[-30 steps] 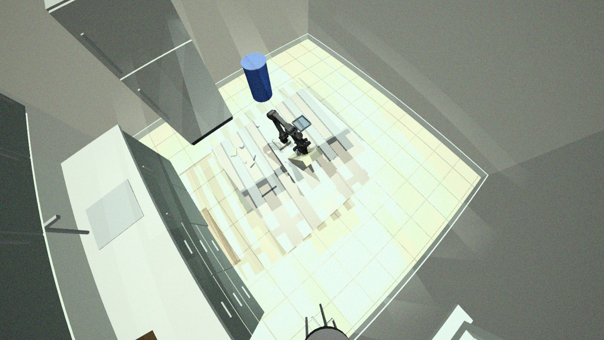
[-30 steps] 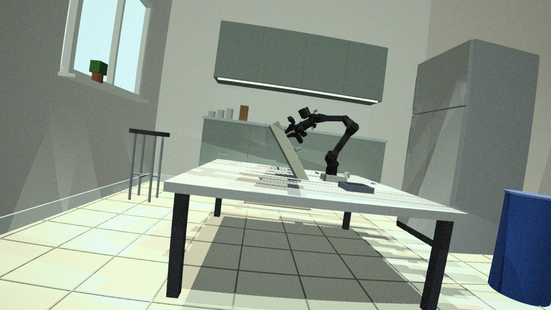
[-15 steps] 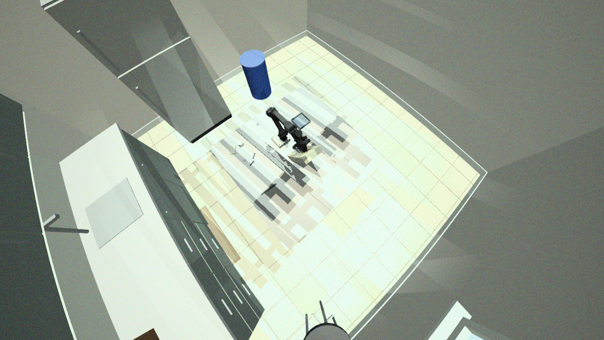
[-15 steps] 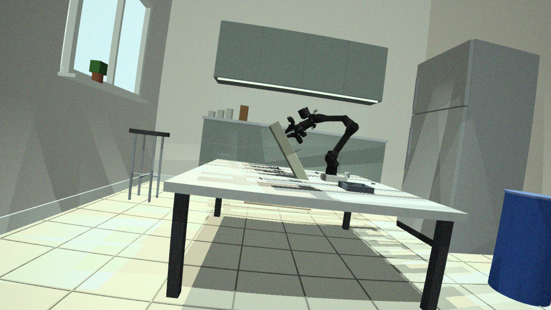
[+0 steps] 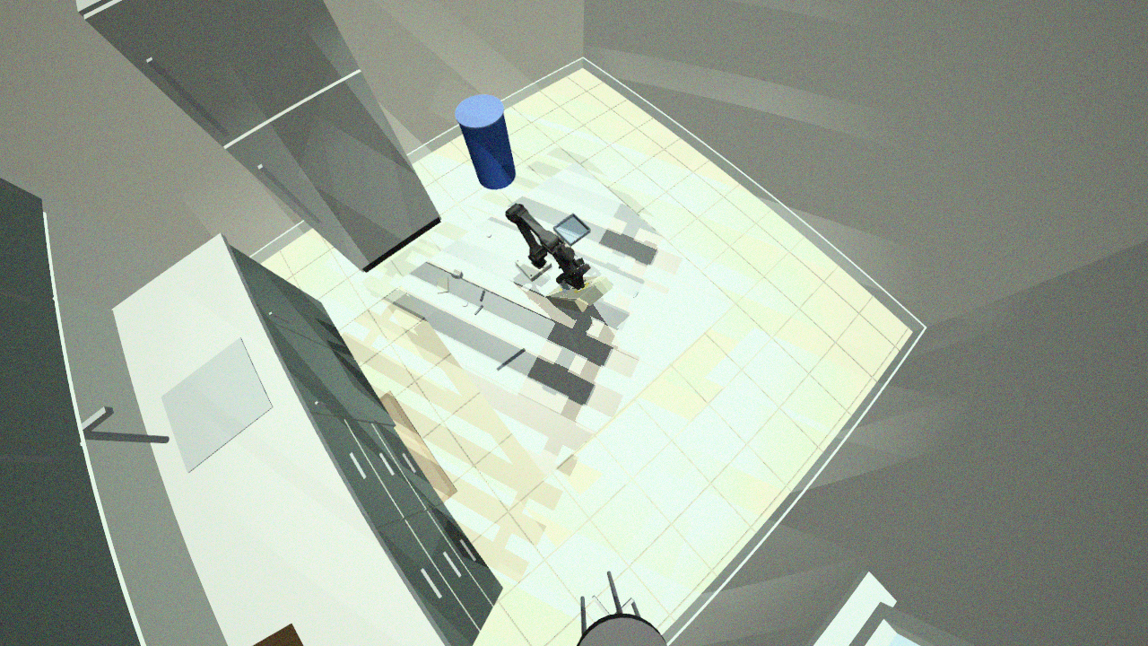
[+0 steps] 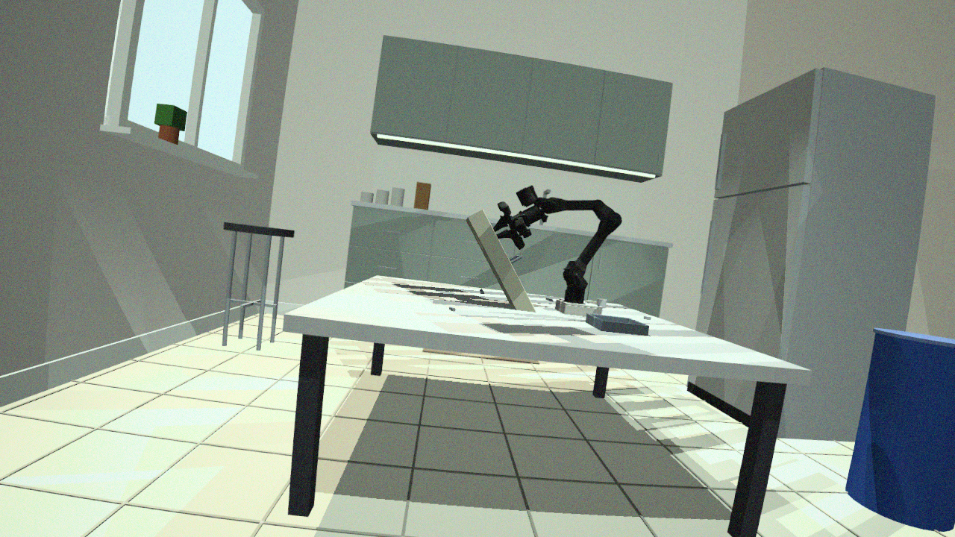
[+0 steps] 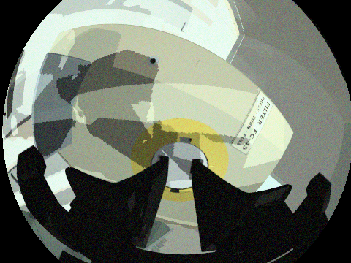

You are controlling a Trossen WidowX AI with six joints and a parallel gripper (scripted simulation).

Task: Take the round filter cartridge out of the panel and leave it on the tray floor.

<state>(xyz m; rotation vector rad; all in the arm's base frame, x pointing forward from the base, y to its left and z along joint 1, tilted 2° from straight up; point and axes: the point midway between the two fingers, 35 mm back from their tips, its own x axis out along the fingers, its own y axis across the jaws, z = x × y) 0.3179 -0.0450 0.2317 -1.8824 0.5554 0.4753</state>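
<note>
Now: gripper tip 1 cm short of the round grey filter cartridge and 1 cm above it. Also, from my gripper tip: tray 36 cm behind, 35 cm to the left, 24 cm below; service panel 4 cm behind, 1 cm to the left, 8 cm below.
</note>
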